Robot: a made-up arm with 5 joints. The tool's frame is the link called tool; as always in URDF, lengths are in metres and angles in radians.
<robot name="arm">
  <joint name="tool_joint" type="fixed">
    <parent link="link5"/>
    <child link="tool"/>
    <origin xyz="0 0 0" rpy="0 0 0"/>
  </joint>
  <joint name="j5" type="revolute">
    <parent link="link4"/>
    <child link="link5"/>
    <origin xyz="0.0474 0.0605 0" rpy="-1.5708 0 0"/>
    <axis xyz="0 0 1"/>
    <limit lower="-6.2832" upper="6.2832"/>
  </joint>
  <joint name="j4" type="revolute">
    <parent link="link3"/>
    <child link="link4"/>
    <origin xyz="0.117 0.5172 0" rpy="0 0 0"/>
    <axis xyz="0 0 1"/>
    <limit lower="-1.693" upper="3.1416"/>
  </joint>
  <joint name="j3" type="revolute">
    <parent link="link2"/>
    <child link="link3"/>
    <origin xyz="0.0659 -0.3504 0" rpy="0 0 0"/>
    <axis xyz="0 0 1"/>
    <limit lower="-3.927" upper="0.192"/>
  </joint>
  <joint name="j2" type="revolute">
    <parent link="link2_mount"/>
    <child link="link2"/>
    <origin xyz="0 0 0" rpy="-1.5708 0 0"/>
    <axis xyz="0 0 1"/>
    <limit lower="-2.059" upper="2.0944"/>
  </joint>
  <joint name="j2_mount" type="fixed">
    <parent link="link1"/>
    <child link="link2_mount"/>
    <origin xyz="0 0 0" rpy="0 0 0"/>
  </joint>
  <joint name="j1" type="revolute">
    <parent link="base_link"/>
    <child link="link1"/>
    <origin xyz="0 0 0.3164" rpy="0 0 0"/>
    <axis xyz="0 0 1"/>
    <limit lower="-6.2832" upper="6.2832"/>
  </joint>
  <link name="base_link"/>
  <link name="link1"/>
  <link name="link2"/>
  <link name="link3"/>
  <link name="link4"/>
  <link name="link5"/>
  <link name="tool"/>
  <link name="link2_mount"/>
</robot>
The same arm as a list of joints. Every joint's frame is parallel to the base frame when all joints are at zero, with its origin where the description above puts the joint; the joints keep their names.
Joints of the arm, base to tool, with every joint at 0 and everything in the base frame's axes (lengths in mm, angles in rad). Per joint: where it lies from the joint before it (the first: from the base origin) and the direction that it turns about. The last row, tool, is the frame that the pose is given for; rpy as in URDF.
j1: offset 0 0 316.4 axis 0 0 1
j2: offset 0 0 0 axis 0 1 0
j3: offset 65.9 0 350.4 axis 0 1 0
j4: offset 117 0 -517.2 axis 0 1 0
j5: offset 47.4 0 -60.5 axis 0 0 -1
tool: offset 0 0 0 rpy 3.1416 0 0
Joint limits (rad, base to tool): -6.2832..6.2832 -2.059..2.0944 -3.927..0.192 -1.693..3.1416 -6.2832..6.2832

